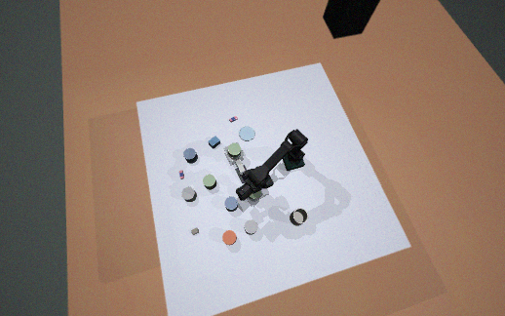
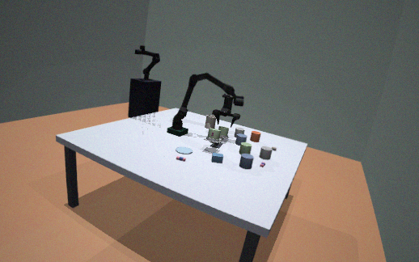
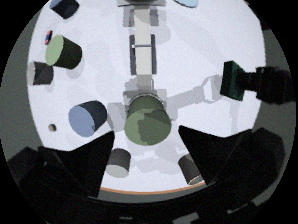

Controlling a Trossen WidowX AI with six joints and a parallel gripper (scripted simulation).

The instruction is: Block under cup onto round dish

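My gripper tip is 1 cm to the left of the grey block and 6 cm above it. The rest, counted from my gripper tip: beige cup 20 cm behind, 19 cm to the left, 6 cm below; then pale blue round dish 7 cm behind, 39 cm to the right, 10 cm below; then orange cup 19 cm ahead, 18 cm to the left, 6 cm below.
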